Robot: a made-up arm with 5 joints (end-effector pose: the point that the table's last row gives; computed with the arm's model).
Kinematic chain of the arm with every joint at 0, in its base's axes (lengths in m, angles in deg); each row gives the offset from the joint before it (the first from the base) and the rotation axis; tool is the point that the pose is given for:
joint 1: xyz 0 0 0.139 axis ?
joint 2: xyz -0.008 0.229 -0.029 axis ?
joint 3: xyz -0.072 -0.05 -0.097 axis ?
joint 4: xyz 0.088 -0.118 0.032 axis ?
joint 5: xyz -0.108 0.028 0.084 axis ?
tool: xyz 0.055 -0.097 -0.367
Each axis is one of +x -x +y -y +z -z.
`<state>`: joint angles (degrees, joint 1 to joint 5).
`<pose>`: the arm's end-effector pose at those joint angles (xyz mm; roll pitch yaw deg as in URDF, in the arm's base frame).
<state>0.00 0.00 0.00 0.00 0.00</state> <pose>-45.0 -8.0 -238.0 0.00 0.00 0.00</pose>
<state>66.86 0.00 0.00 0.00 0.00</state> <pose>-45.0 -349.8 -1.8 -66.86 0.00 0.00</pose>
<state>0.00 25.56 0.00 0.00 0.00</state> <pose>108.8 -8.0 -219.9 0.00 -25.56 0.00</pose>
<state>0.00 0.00 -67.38 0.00 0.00</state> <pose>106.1 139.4 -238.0 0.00 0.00 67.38</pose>
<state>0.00 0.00 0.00 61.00 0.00</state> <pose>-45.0 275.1 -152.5 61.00 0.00 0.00</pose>
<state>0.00 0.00 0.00 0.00 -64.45</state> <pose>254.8 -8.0 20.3 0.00 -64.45 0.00</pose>
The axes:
joint 1: -x
joint 2: -y
joint 3: -z
joint 4: +x
joint 5: +y

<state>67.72 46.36 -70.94 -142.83 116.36</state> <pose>-47.7 -366.8 156.6 147.84 -57.07 119.01</pose>
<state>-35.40 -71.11 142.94 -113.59 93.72</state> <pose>39.5 502.9 203.5 21.51 -69.37 52.15</pose>
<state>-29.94 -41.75 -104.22 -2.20 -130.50</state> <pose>223.2 295.3 503.9 155.57 -5.61 -52.64</pose>
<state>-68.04 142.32 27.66 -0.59 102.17</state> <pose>364.4 417.6 181.5 99.91 -19.15 -37.55</pose>
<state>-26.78 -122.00 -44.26 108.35 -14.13</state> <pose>-3.0 299.4 370.4 -129.13 22.44 124.15</pose>
